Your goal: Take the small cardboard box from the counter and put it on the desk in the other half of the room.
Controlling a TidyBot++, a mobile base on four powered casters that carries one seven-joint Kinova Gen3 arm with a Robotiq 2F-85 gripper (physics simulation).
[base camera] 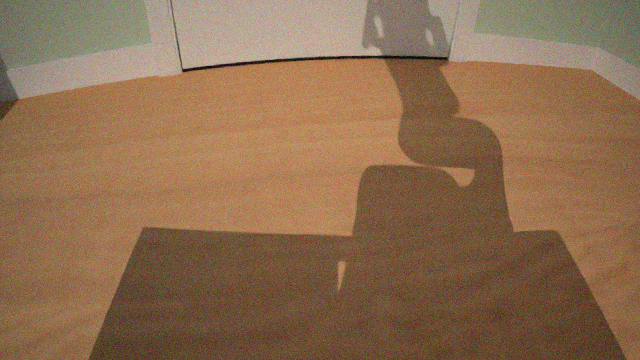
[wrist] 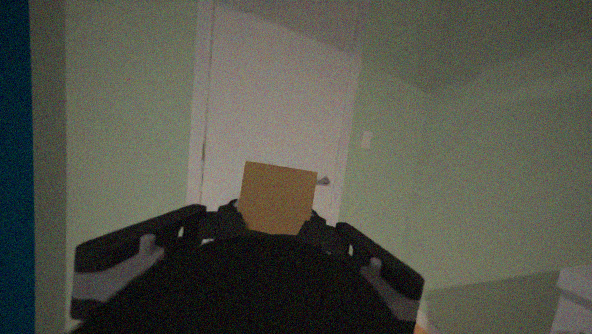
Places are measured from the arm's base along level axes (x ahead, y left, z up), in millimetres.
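Pixels of known places: gripper, fingertip midpoint: [wrist: 273, 209].
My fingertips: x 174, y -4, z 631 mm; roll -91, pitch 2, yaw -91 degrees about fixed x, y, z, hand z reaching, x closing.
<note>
Behind a point stands the place of what it marks.
The small cardboard box [wrist: 278, 197] {x 125, y -5, z 657 mm} is a plain brown block at the middle of the wrist view. My gripper [wrist: 273, 209] {x 174, y -3, z 631 mm} is shut on it, with one finger pressed to its left side and one to its right. The box is held up in front of a white door, and its lower part is hidden behind the black gripper body. The gripper and the box do not show directly in the base camera view. The counter and the desk cannot be made out for certain in either view.
The white door [base camera: 280, 30] {x 981, y 105, z -305 mm} [wrist: 275, 100] {x 993, y 40, z 954 mm} stands ahead between green walls [base camera: 70, 30] {x 901, y 662, z -234 mm} [wrist: 475, 190] {x 849, y -1135, z 591 mm}. A blue panel [wrist: 15, 165] {x 670, y 839, z 534 mm} is at the far left of the wrist view. A white piece of furniture [wrist: 575, 305] {x 271, y -638, z 446 mm} shows at the lower right. The robot's shadow lies across the wooden floor [base camera: 200, 150] {x 577, y 209, z -396 mm}.
</note>
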